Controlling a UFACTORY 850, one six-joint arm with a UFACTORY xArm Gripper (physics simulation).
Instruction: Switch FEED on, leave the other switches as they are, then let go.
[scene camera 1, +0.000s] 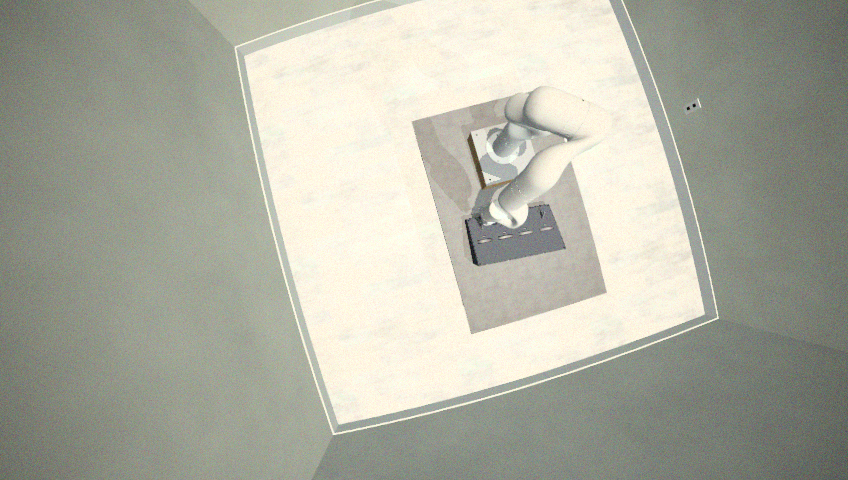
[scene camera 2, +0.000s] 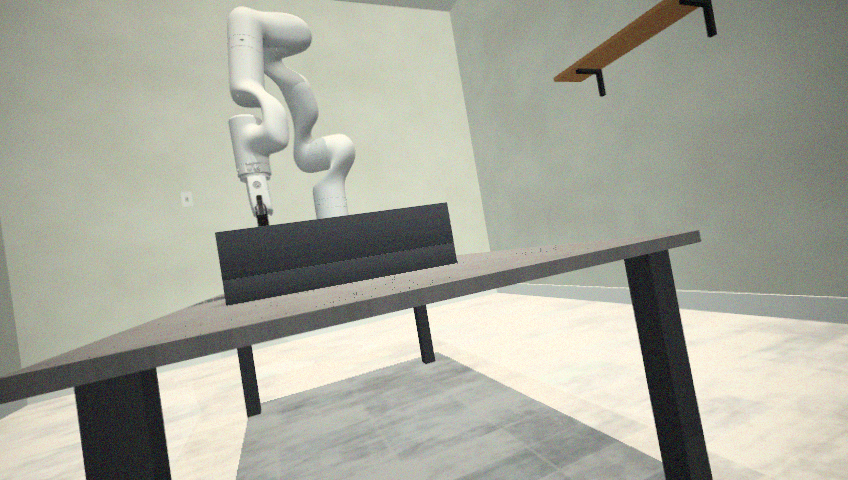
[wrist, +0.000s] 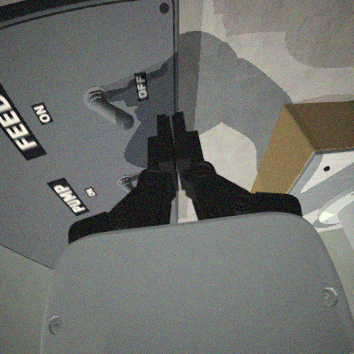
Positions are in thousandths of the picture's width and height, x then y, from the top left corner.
In view: the gripper (scene camera 2: 314, 503) and a dark switch panel (scene camera 1: 584, 507).
The gripper is seen too in the wrist view (wrist: 487, 369). The dark switch panel also shows in the wrist view (wrist: 202, 459).
